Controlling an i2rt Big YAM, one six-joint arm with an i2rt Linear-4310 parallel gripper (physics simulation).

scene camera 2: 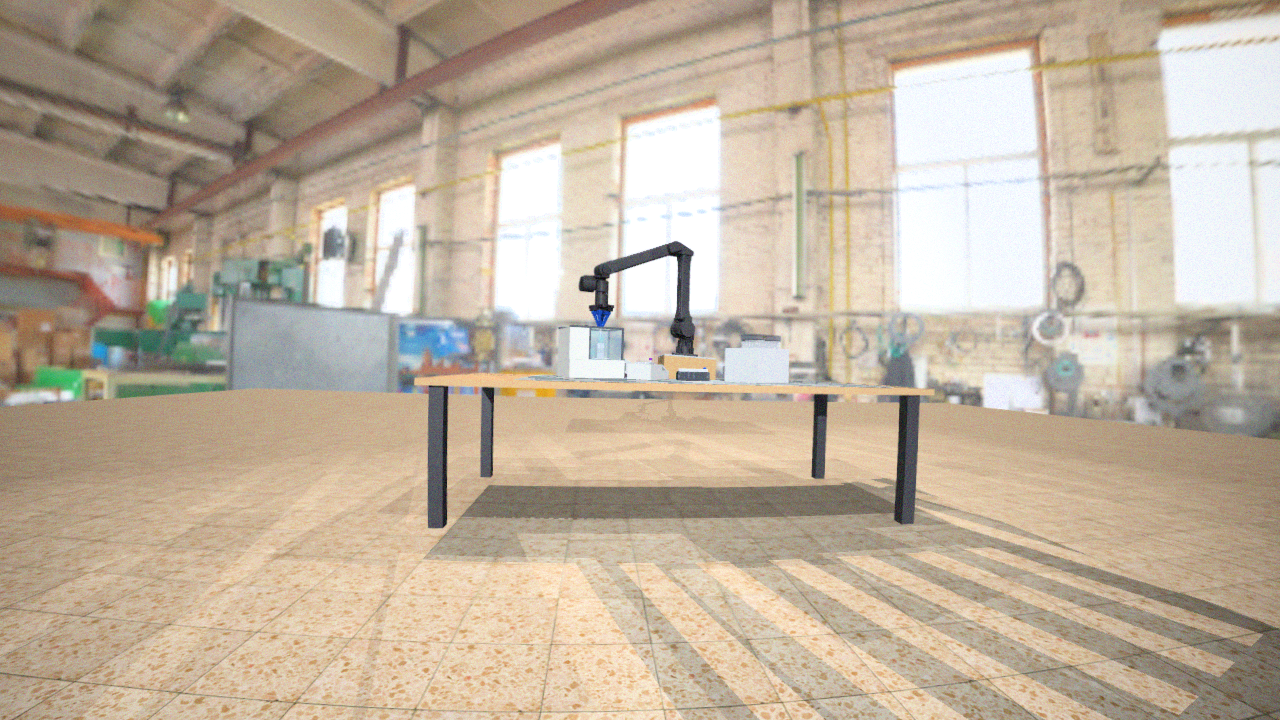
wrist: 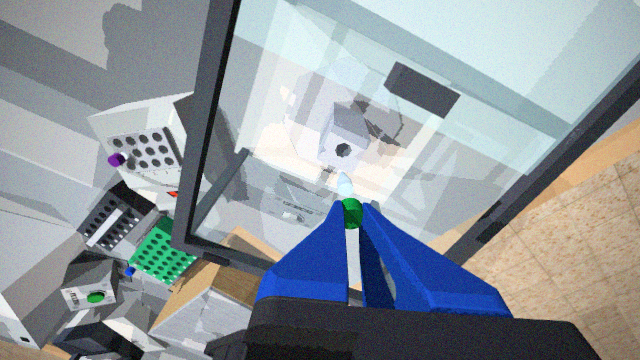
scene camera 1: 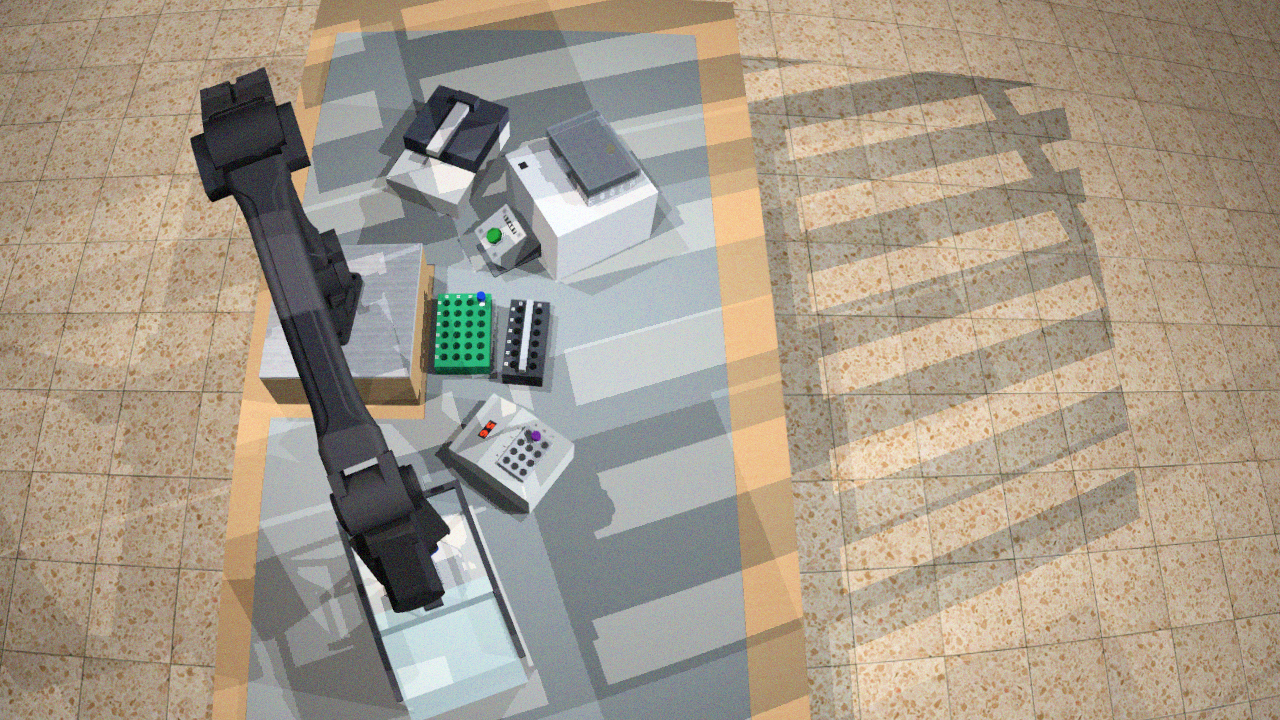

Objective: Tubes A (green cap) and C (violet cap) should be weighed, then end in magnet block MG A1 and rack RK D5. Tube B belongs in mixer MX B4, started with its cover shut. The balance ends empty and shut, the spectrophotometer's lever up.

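Where they show: gripper, fingertip midpoint: (wrist: pixel 350 211); arm's base at its link origin: (scene camera 2: pixel 684 357) (wrist: pixel 243 345) (scene camera 1: pixel 329 309).
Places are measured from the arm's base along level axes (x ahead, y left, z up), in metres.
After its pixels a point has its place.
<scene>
My gripper (scene camera 2: pixel 600 324) {z 0.113, x 0.206, y -0.381 m} (wrist: pixel 350 211) {z 0.113, x 0.206, y -0.381 m} is shut on tube A (wrist: pixel 353 214) {z 0.121, x 0.208, y -0.384 m}, by its green cap. The clear tip points down, above and apart from the one-hole holder (wrist: pixel 350 135) {z 0.049, x 0.218, y -0.394 m} inside the balance (scene camera 1: pixel 490 577) {z 0.113, x 0.306, y -0.398 m} (scene camera 2: pixel 574 352) {z 0.002, x 0.348, y -0.471 m} (wrist: pixel 199 130) {z 0.114, x 0.285, y -0.355 m}. The fingertips are at about the top of the glass chamber, whose roof looks open there. Tube C (scene camera 1: pixel 535 436) {z -0.012, x 0.336, y -0.164 m} (wrist: pixel 116 160) {z -0.012, x 0.335, y -0.167 m}, violet cap, stands in the pale block with a red display (scene camera 1: pixel 478 456) {z -0.041, x 0.255, y -0.193 m} (wrist: pixel 140 110) {z -0.037, x 0.354, y -0.220 m}. Tube B (scene camera 1: pixel 480 296) {z -0.045, x 0.223, y 0.069 m} (wrist: pixel 130 271) {z -0.046, x 0.224, y 0.065 m}, blue cap, stands in a corner of the green rack (scene camera 1: pixel 462 365) {z -0.070, x 0.209, y -0.040 m} (wrist: pixel 167 277) {z -0.074, x 0.164, y 0.070 m}. The arm hides part of the balance in scene camera 1.
The black magnet block (scene camera 1: pixel 524 378) {z -0.072, x 0.306, y -0.051 m} (wrist: pixel 140 200) {z -0.082, x 0.293, y -0.050 m} with a white bar lies beside the rack. A small grey box with a green button (scene camera 1: pixel 494 235) {z -0.029, x 0.232, y 0.173 m} (wrist: pixel 95 297) {z -0.030, x 0.231, y 0.170 m}, a dark-topped device (scene camera 1: pixel 483 134) {z -0.019, x 0.184, y 0.370 m} and a white box with a shut grey cover (scene camera 1: pixel 595 154) {z 0.091, x 0.381, y 0.263 m} stand beyond. The arm's wooden base (scene camera 1: pixel 393 389) {z -0.038, x 0.115, y -0.104 m} is near.
</scene>
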